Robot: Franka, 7 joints.
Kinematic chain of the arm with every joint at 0, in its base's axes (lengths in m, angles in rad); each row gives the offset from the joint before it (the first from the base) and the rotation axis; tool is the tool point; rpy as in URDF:
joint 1: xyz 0 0 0.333 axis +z
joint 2: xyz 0 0 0 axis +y
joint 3: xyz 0 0 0.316 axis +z
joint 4: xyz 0.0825 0 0 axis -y
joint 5: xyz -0.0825 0 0.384 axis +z
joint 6: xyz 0 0 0 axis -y
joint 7: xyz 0.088 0 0 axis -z
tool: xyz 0 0 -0.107 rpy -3.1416 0 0
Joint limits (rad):
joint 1: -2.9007..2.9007
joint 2: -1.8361..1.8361
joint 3: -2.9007..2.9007
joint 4: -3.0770..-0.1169
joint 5: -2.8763..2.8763
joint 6: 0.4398..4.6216
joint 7: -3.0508..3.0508
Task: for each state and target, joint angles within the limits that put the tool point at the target. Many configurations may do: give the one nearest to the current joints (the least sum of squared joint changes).
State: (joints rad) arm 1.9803 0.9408 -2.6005 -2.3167 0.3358 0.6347 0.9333
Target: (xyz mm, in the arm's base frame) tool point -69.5 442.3 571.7
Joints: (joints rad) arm 2.6143 1.5958 -2.3471 -1.6008 0.5465 0.5474 0.9333
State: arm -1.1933 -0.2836 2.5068 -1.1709 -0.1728 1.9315 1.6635
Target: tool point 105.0 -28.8 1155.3
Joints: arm -1.3515 0.4777 2.8794 -0.5938 -0.1179 2.0314 1.6635
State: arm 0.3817 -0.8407 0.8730 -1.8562 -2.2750 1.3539 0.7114
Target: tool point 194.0 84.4 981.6
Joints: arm 0.1502 -0.6516 0.2739 -1.7505 -2.2274 1.3495 0.7114
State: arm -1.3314 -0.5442 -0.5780 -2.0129 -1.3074 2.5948 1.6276
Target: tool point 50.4 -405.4 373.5
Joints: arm -1.1199 -0.3900 -0.3939 -2.6750 -1.3397 2.6169 1.6276
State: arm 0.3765 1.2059 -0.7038 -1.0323 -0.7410 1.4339 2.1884
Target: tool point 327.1 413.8 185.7
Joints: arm 1.1112 0.7943 -0.1017 -1.5962 -0.4626 0.9551 2.1884
